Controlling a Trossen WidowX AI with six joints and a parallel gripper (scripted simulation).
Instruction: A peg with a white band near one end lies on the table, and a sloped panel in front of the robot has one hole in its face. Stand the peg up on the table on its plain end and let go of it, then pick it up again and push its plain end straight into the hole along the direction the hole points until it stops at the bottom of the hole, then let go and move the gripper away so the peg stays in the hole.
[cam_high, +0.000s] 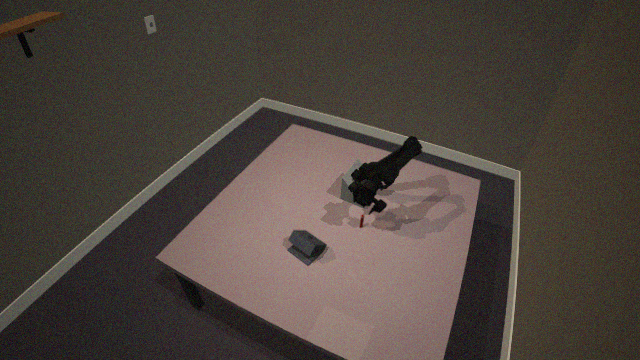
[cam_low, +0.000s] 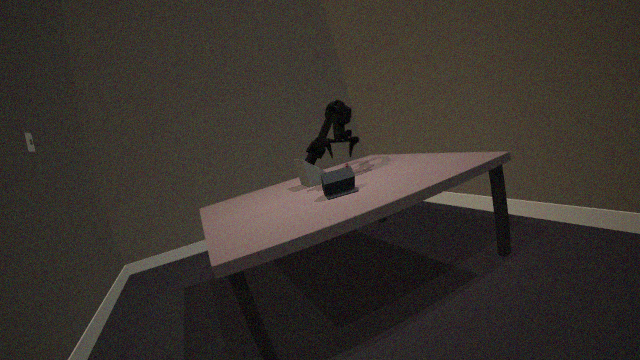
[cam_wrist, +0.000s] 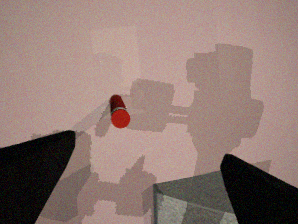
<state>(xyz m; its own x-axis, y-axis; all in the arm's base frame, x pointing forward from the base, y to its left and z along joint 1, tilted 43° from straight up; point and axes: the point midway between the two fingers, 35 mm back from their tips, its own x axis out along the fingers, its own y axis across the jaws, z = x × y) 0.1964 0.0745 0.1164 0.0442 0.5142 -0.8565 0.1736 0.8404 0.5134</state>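
The red peg lies 1 cm ahead of my gripper tip, 1 cm to the left of it and 6 cm below it. Also, from my gripper tip: sloped panel 26 cm ahead, 13 cm to the right, 7 cm below.
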